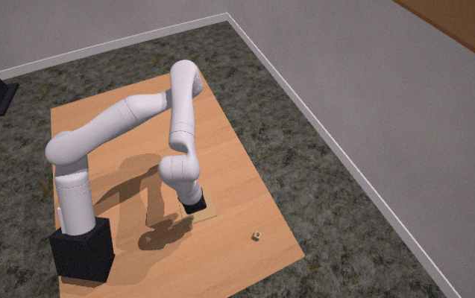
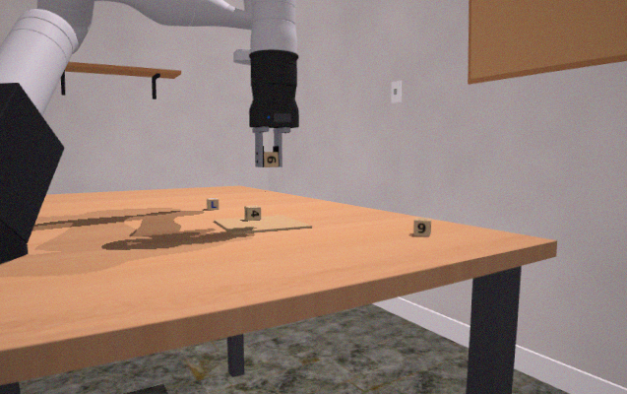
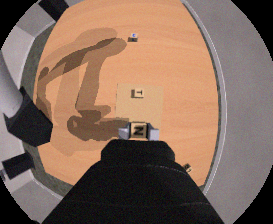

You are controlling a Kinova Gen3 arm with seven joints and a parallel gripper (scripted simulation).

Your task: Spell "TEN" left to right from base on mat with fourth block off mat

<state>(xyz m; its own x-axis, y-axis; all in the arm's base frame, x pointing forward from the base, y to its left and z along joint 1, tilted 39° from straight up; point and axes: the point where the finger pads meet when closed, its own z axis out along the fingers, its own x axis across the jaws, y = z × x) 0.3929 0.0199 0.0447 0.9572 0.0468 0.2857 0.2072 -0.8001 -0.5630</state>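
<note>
My hand is 120 mm above the mat, 40 mm to the right of it and 10 mm past it.
</note>
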